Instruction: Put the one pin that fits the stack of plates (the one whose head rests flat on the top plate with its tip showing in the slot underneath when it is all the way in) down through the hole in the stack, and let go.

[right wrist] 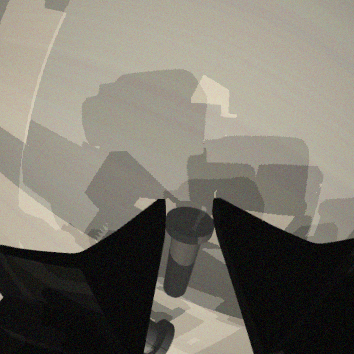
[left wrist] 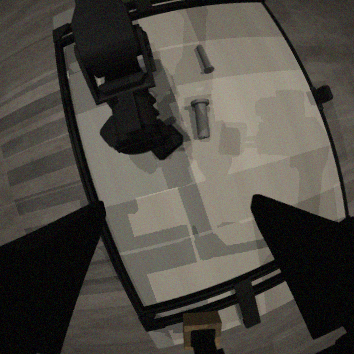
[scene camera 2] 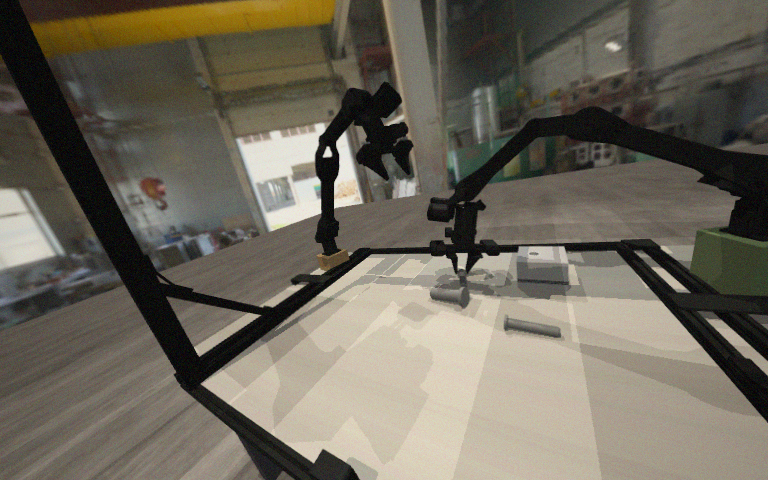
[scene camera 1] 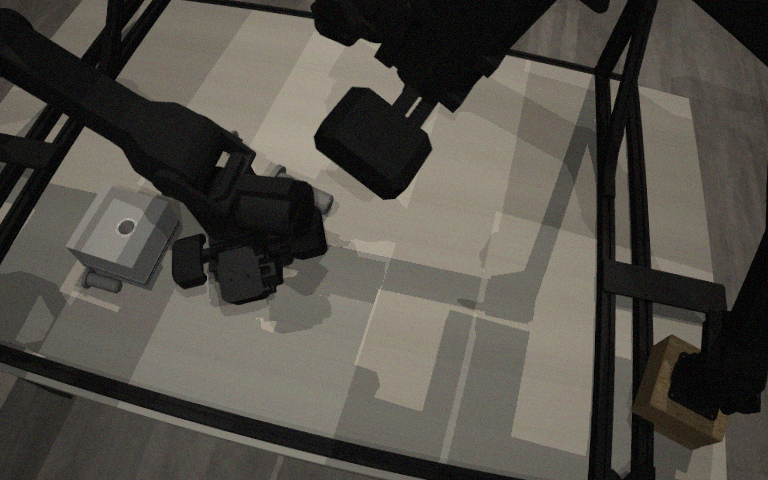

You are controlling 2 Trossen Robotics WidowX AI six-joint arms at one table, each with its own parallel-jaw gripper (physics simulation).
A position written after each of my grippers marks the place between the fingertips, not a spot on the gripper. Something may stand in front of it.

My left gripper (scene camera 1: 380, 130) is open, with nothing in its grasp. Also in view: my right gripper (scene camera 1: 269, 277) and a grey stack of plates (scene camera 1: 123, 235).
My left gripper shows as well in the left wrist view (left wrist: 178, 205) and in scene camera 2 (scene camera 2: 399, 177). My right gripper also shows in the right wrist view (right wrist: 188, 205), in the left wrist view (left wrist: 149, 135) and in scene camera 2 (scene camera 2: 461, 273). The grey stack of plates shows as well in scene camera 2 (scene camera 2: 538, 267).
